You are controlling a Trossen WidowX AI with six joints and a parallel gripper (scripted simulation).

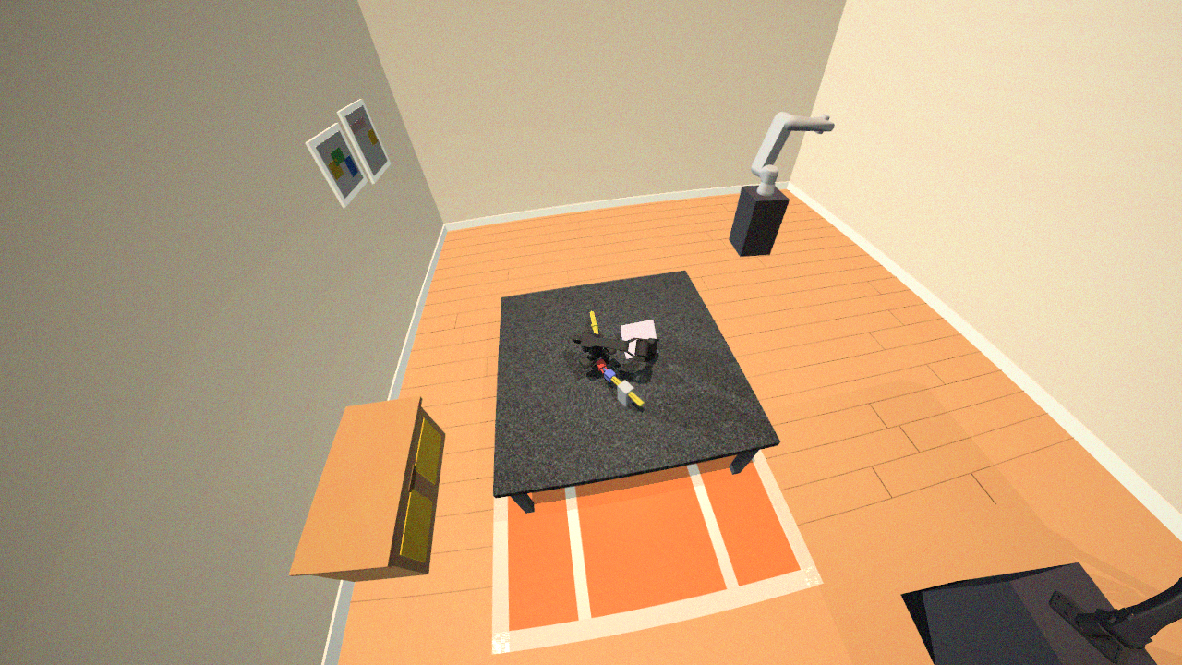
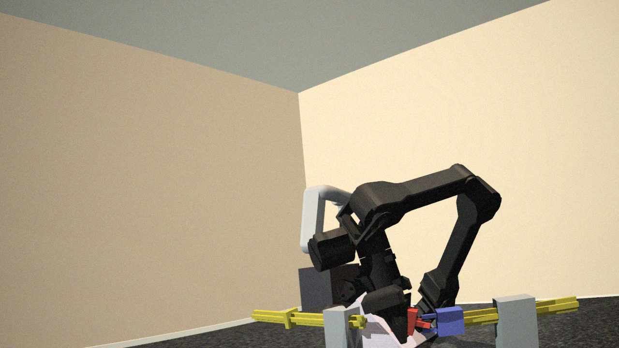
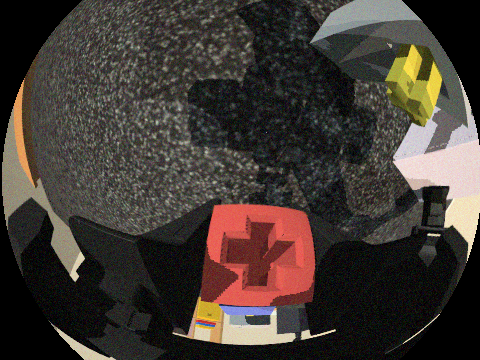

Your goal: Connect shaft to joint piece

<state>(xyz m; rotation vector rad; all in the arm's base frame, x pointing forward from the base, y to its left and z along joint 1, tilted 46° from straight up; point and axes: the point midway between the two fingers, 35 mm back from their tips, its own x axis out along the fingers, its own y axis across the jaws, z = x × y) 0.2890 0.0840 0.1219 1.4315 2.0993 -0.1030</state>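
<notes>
My gripper tip is 30 mm below the red square joint piece and 10 mm to the right of it.
</notes>
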